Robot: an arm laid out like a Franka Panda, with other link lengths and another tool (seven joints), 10 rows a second.
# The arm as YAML. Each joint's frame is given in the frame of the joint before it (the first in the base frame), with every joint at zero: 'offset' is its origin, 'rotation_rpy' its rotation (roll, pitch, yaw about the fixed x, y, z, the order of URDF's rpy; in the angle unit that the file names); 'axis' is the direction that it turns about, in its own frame. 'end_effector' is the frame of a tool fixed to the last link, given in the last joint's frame.
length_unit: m
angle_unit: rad
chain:
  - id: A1
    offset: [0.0, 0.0, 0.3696]
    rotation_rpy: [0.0, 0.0, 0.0]
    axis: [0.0, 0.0, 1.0]
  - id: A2
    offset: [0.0, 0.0, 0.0]
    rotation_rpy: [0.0, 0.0, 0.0]
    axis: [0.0, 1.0, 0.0]
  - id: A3
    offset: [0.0, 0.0, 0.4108]
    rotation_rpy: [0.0, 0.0, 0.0]
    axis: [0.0, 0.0, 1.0]
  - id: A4
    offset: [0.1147, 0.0, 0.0]
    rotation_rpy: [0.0, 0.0, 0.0]
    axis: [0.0, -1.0, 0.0]
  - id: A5
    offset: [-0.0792, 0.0, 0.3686]
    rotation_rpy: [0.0, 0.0, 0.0]
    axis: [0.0, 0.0, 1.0]
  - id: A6
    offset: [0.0, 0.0, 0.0]
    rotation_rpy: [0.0, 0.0, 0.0]
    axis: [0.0, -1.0, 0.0]
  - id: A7
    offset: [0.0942, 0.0, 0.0]
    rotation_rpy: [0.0, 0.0, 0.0]
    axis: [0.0, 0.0, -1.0]
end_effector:
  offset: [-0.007, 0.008, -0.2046]
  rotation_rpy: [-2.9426, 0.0, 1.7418]
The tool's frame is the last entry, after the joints.
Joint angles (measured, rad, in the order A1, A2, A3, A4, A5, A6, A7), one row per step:
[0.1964, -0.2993, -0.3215, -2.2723, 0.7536, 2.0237, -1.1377]
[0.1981, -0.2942, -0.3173, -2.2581, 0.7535, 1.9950, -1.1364]
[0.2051, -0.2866, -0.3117, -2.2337, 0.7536, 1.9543, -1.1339]
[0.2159, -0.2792, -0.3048, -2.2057, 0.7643, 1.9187, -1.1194]
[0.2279, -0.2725, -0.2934, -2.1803, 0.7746, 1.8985, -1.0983]
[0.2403, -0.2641, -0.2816, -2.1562, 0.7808, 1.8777, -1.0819]
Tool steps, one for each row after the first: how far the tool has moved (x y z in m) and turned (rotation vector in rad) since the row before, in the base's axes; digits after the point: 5 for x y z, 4 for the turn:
[-0.00082, 0.00603, 0.00326, 0.0063, 0.0098, 0.0234]
[-0.00055, 0.01021, 0.00650, 0.0085, 0.0107, 0.0366]
[0.00093, 0.01298, 0.00975, 0.0172, 0.0115, 0.0258]
[0.00205, 0.01426, 0.00946, 0.0118, 0.0082, 0.0169]
[0.00119, 0.01457, 0.00749, 0.0069, 0.0086, 0.0234]

